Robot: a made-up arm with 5 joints.
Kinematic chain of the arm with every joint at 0, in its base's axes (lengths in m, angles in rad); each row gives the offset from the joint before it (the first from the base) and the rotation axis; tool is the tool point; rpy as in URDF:
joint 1: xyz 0 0 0.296 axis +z
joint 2: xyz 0 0 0 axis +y
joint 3: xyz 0.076 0 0.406 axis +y
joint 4: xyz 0.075 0 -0.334 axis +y
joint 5: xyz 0.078 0 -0.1 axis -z
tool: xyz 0 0 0 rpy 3.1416 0 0
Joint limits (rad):
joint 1: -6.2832..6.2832
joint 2: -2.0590..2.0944
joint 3: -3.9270..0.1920
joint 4: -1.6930..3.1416
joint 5: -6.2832..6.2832
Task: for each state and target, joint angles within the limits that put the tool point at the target. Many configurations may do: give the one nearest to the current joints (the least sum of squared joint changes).
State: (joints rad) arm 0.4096 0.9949 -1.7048 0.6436 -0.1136
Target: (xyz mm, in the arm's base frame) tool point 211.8 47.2 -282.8
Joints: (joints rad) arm 0.2193 1.7470 -1.2356 0.7487 -0.1136
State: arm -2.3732 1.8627 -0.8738 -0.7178 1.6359
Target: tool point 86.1 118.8 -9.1
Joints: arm -2.1979 2.0944 -0.2740 0.0409 1.6359
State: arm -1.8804 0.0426 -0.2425 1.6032 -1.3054
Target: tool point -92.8 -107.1 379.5
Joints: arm -2.2848 -0.3398 -0.3351 1.8471 -1.3054
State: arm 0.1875 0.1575 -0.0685 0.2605 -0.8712
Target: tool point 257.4 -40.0 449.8
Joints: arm -0.1542 -0.5354 -0.2112 0.1586 -0.8712
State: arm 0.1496 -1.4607 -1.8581 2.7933 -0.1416
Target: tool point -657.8 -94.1 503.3
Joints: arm 0.1421 -1.7469 -2.4432 2.3477 -0.1416
